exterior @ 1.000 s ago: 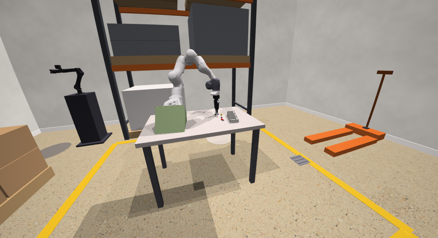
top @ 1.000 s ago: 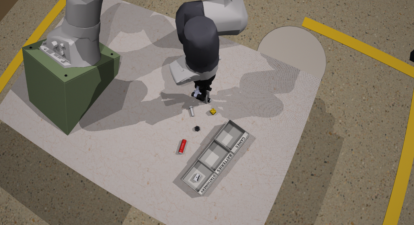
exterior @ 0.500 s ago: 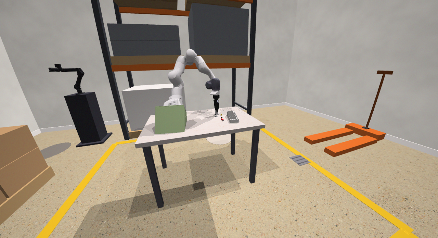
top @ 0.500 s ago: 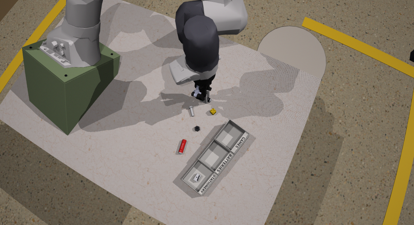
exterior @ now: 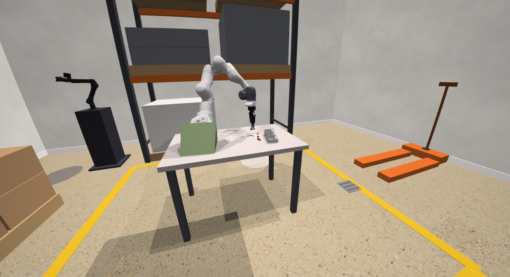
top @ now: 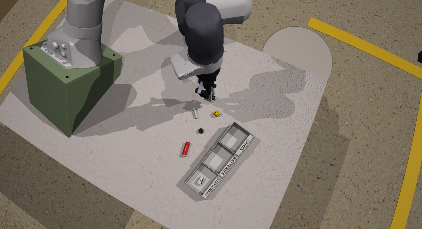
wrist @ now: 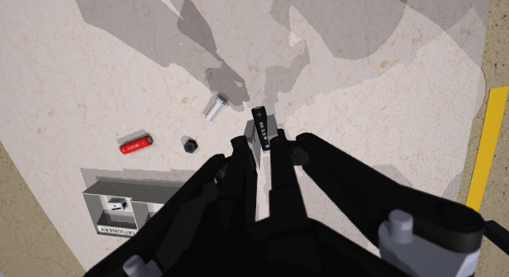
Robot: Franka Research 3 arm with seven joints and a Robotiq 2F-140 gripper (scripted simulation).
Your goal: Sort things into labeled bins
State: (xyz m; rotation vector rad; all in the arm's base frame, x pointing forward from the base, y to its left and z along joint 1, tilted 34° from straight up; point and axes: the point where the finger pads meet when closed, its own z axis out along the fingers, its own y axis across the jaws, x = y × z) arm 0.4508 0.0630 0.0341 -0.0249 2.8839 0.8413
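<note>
The yellow die is 70 mm below my hand, 40 mm ahead of it and 30 mm to the right of it. Round my hand: black nut: 110 mm to the right, 70 mm below, 20 mm ahead; silver bolt: 70 mm below, 60 mm to the right, 30 mm behind; black battery: 30 mm below.
</note>
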